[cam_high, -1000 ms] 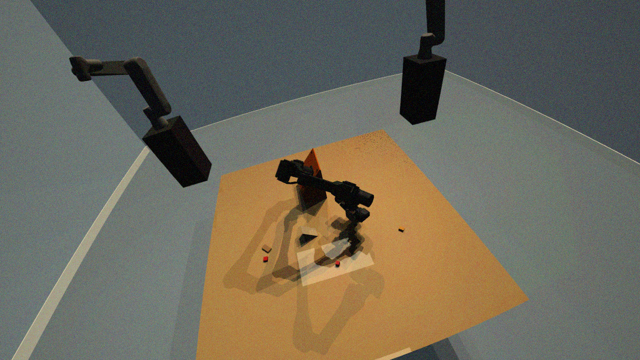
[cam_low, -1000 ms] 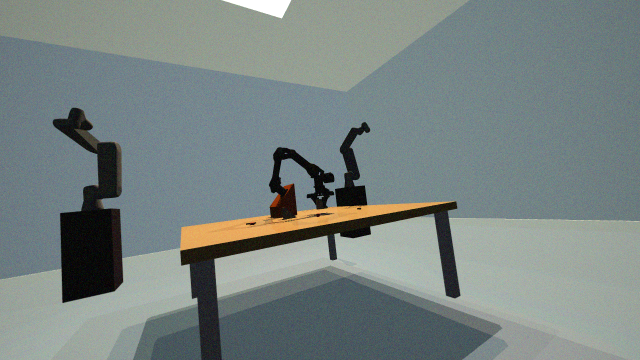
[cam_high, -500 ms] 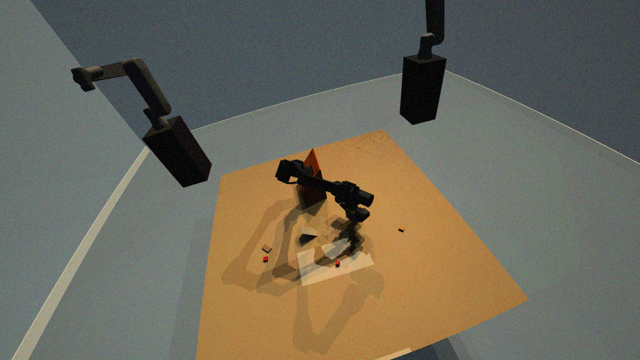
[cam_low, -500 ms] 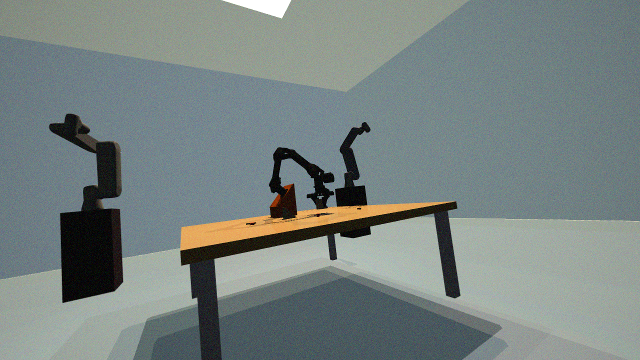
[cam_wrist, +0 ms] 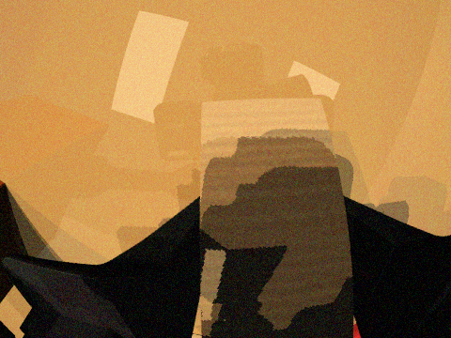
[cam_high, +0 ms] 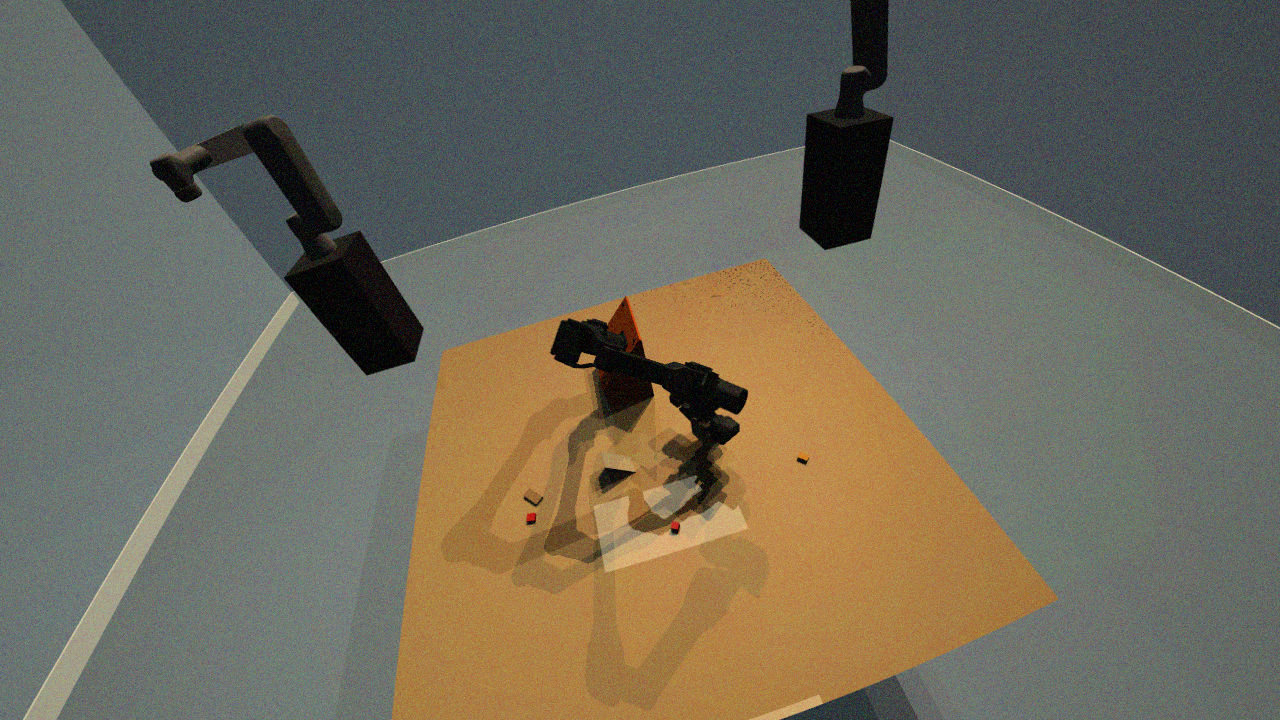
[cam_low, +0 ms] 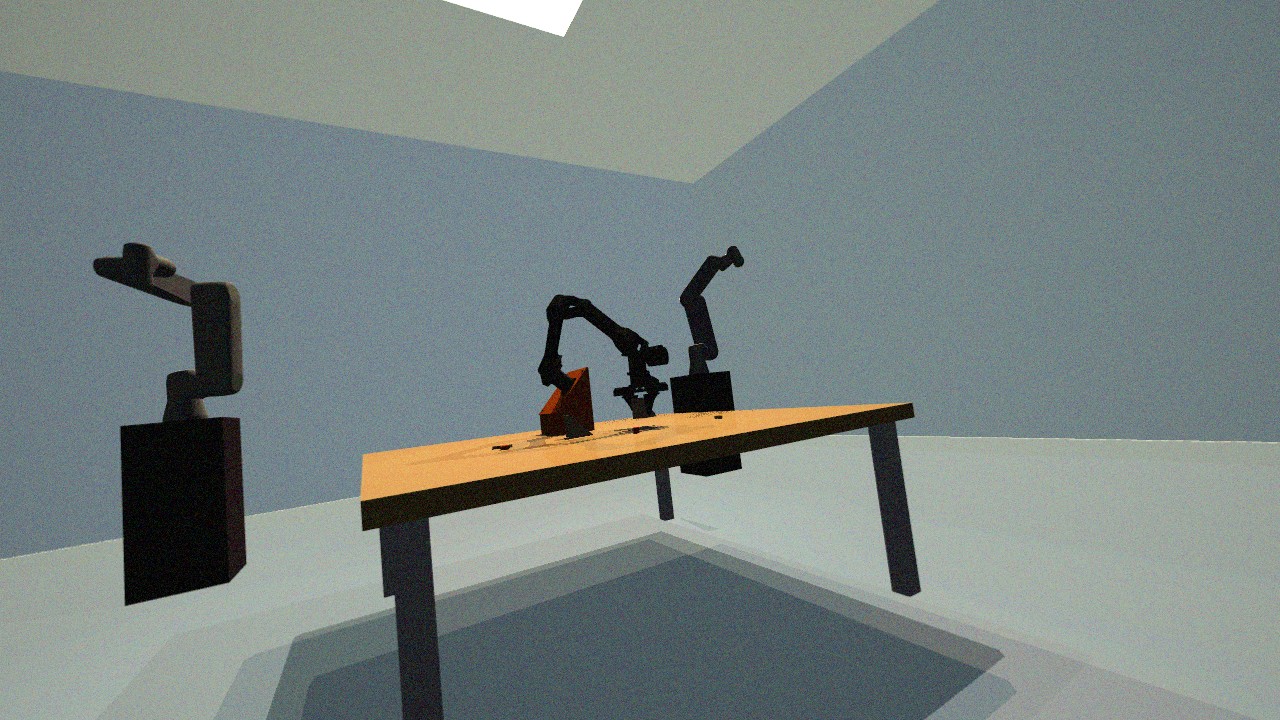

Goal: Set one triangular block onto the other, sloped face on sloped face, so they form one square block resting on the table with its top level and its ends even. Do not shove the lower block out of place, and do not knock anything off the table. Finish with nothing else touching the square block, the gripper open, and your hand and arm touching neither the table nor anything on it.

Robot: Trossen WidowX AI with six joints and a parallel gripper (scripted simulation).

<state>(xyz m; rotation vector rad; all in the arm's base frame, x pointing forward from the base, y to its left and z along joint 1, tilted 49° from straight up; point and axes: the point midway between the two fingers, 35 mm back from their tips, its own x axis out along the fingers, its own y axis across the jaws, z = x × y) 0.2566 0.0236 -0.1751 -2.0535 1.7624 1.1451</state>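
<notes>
Right now my gripper tip is 10 mm to the left of the triangular block and 10 mm below it. From my gripper tip the other things lie so: brown block (20 mm ahead, 460 mm to the right, 30 mm below); then orange cube (130 mm ahead, 200 mm to the left, 30 mm below).
</notes>
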